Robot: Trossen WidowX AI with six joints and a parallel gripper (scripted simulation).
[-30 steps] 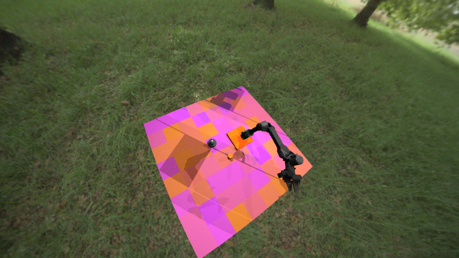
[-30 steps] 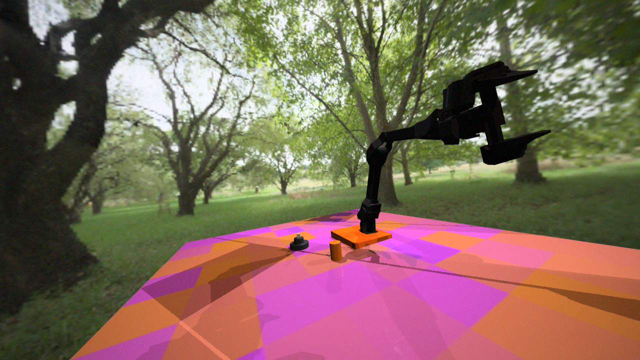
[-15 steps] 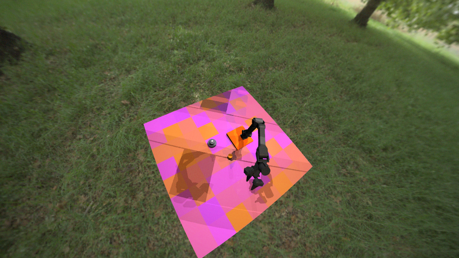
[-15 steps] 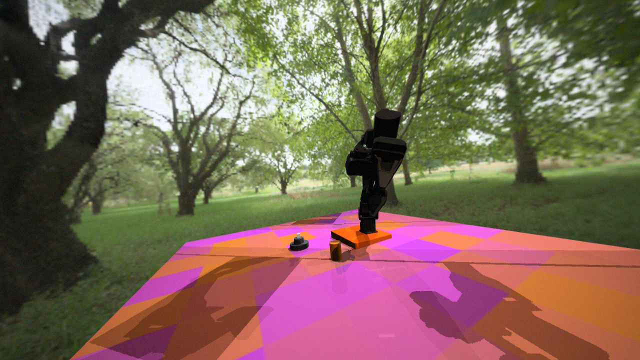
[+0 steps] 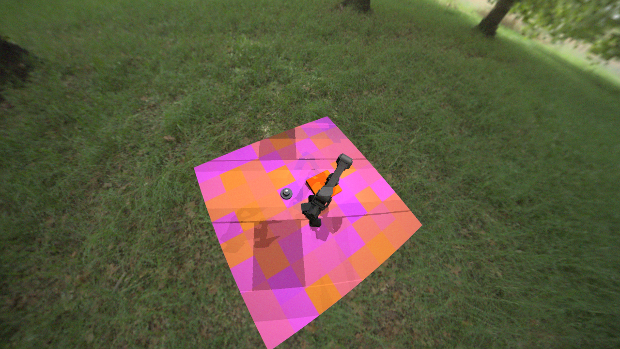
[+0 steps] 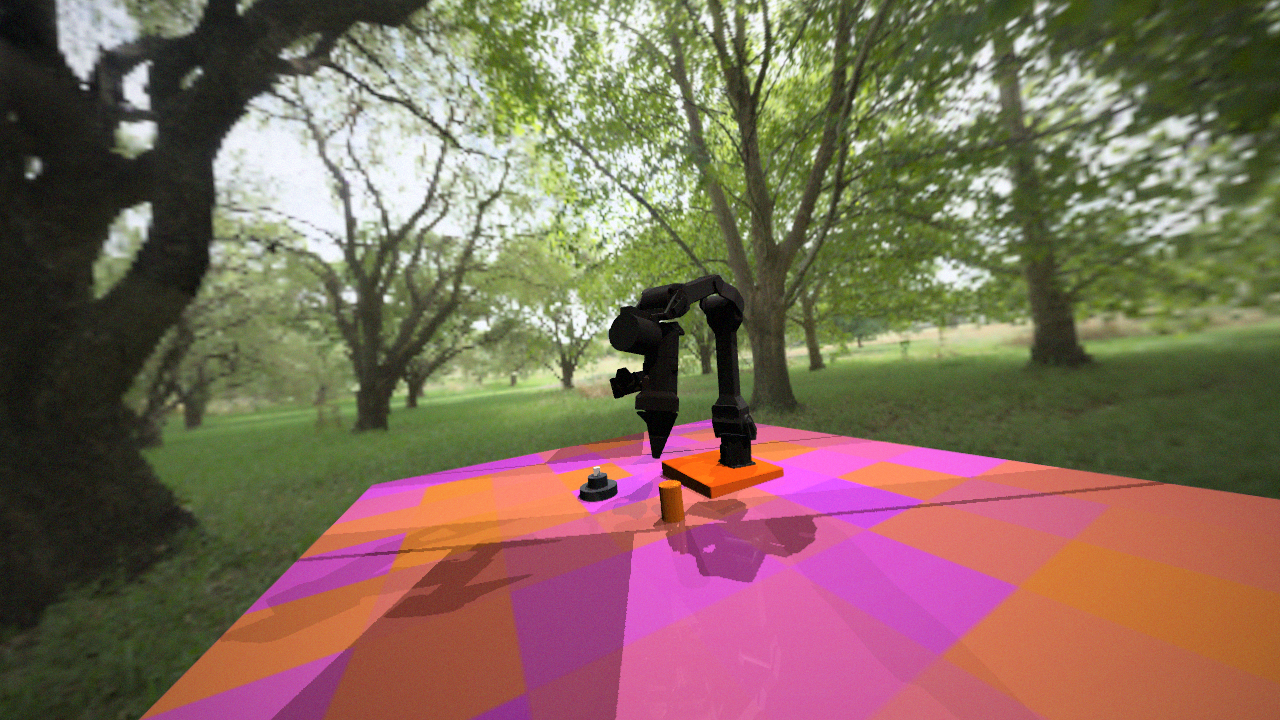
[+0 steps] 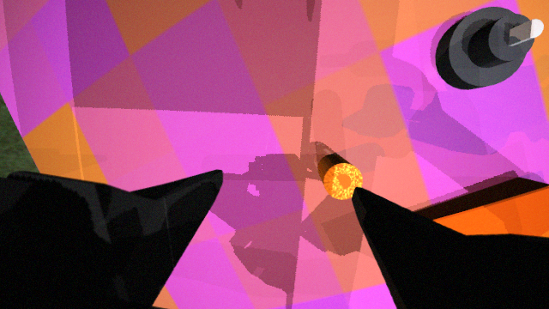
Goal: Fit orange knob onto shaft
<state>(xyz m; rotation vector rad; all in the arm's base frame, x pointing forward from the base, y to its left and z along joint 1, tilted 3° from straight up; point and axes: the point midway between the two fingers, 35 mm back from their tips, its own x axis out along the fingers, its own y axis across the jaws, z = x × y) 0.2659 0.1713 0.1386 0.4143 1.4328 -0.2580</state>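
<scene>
Right now the orange knob is 4 cm behind my gripper tip, 5 cm to the right of it and 9 cm below it. Also, from my gripper tip: round pedestal 6 cm ahead, 24 cm to the right, 10 cm below.
</scene>
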